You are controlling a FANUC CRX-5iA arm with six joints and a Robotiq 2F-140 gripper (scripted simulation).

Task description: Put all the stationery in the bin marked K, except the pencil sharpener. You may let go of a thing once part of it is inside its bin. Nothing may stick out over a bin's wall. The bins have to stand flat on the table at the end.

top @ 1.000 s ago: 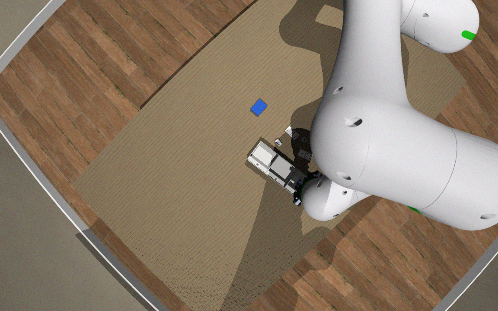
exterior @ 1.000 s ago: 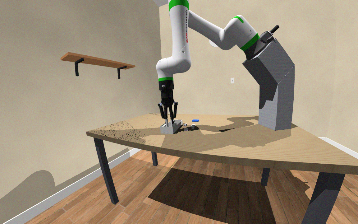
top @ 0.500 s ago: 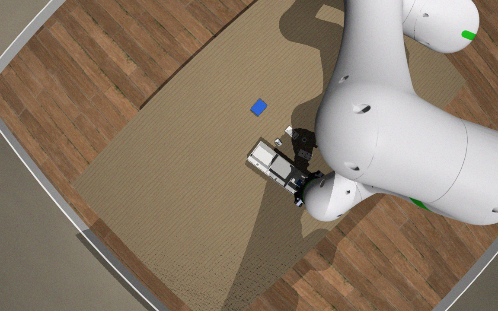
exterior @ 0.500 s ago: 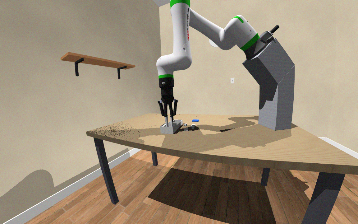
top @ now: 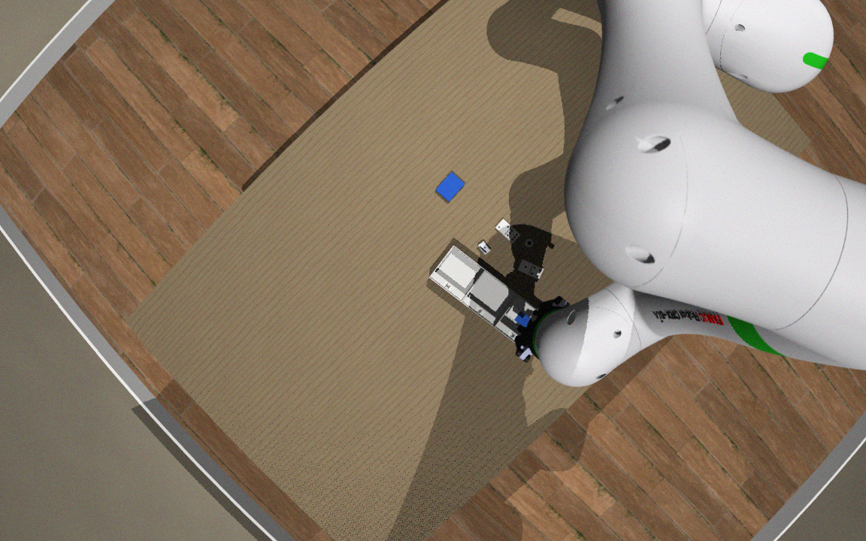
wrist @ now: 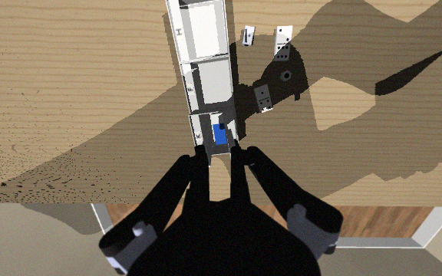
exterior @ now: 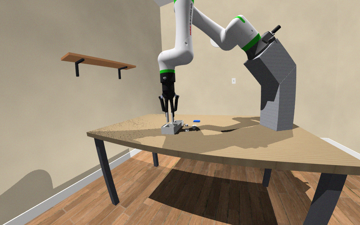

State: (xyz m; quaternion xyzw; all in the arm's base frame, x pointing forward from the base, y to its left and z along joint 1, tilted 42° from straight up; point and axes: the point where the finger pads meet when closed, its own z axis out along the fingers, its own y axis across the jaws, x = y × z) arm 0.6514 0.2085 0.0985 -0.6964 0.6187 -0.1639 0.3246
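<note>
Right now my hand is 310 mm to the left of the blue note pad, 90 mm above it and 60 mm past it. From my hand the other things lie so: grey bin (80 mm to the right, 80 mm below, 30 mm ahead); then white eraser (90 mm below, 10 mm to the right); then small dark ring (110 mm to the right, 110 mm behind, 100 mm below).
</note>
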